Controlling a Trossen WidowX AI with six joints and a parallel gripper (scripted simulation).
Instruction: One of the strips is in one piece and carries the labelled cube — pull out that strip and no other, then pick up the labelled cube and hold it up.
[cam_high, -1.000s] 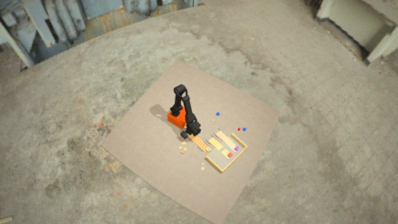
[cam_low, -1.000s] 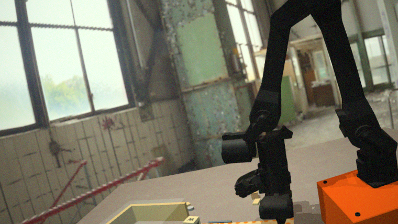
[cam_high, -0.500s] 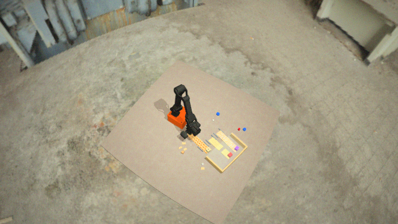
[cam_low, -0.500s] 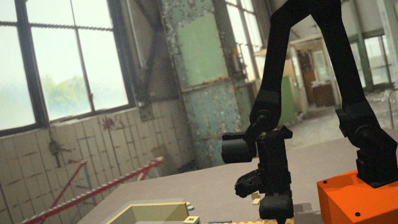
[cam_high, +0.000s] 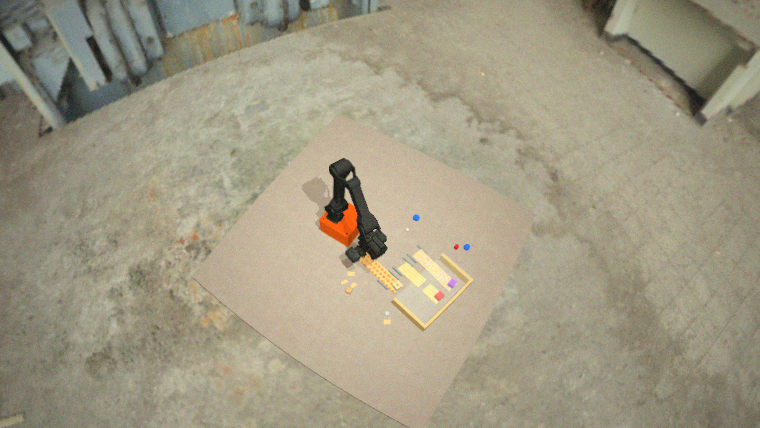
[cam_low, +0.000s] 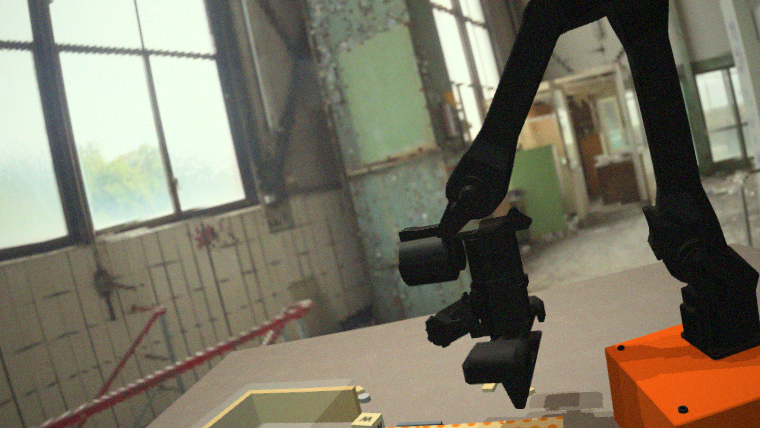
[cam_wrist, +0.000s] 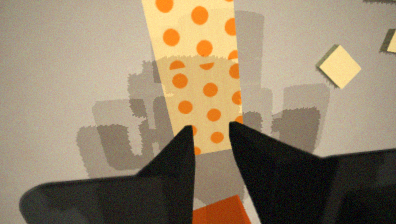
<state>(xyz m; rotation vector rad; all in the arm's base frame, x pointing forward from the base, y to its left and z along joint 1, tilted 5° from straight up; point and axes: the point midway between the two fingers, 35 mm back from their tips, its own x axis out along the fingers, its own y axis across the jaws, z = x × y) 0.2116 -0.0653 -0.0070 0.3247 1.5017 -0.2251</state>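
Right now the dotted strip is 80 mm ahead of my gripper tip, 20 mm to the right of it and 40 mm below it.
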